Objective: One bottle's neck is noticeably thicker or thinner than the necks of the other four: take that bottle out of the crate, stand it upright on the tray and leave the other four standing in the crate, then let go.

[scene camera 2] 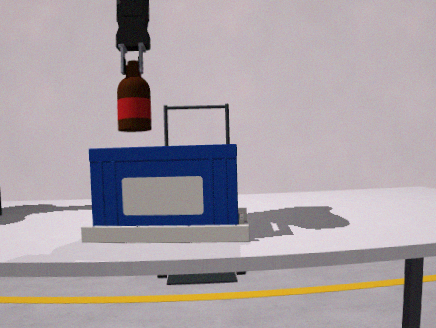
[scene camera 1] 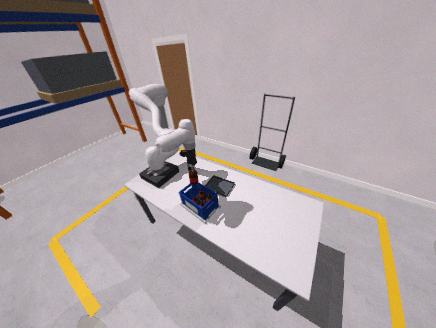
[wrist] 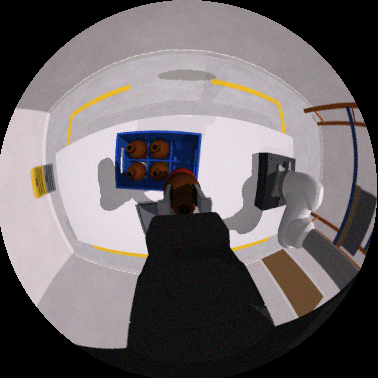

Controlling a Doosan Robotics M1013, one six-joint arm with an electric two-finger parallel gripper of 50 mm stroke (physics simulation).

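Places are measured from the arm's base along level axes (x down, y left, z ahead), in millimetres.
Pixels of known places: gripper, fingertip midpoint: (scene camera 2: 132,73) (scene camera 1: 191,171) (wrist: 182,190); arm's base at its link origin: (scene camera 1: 158,169) (wrist: 281,182).
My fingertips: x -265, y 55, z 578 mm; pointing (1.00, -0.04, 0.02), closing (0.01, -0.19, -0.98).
For each thing: its middle in the pictures, then the offset to it from my fingertips. "pt": a spot on its surface instead. Level surfaces: height alone.
- brown bottle with a red label, body centre: (wrist: 181,190) (scene camera 2: 133,95) (scene camera 1: 193,174) dx +47, dy +14, dz -2 mm
- blue crate at the middle of its body: (scene camera 2: 171,189) (wrist: 158,159) (scene camera 1: 199,199) dx +252, dy -34, dz +90 mm
- far row at a spot on its surface: (wrist: 137,149) pt dx +214, dy -64, dz +164 mm
- dark tray at the middle of its body: (wrist: 163,219) (scene camera 1: 219,185) dx +327, dy +258, dz +52 mm
- white table at its surface level: dx +340 mm
My gripper (scene camera 1: 191,169) (scene camera 2: 132,67) (wrist: 182,190) is shut on the neck of a brown bottle with a red label (scene camera 1: 193,177) (scene camera 2: 134,102) (wrist: 183,186). The bottle hangs upright, its base above the rim of the blue crate (scene camera 1: 205,211) (scene camera 2: 165,153) (wrist: 199,150). In the wrist view the other four brown bottles stand in the crate: two in the far row (wrist: 137,149) (wrist: 160,149) and two in the near row (wrist: 136,171) (wrist: 159,171). The dark tray (scene camera 1: 229,193) (wrist: 142,205) lies beside the crate, partly hidden by my gripper in the wrist view.
The crate stands near one long edge of the white table (scene camera 1: 270,225) (scene camera 2: 310,235) (wrist: 220,140). The arm's black base (scene camera 1: 160,175) (wrist: 262,180) is on the same table. A hand truck (scene camera 1: 260,127) (scene camera 2: 166,125) stands on the floor behind it.
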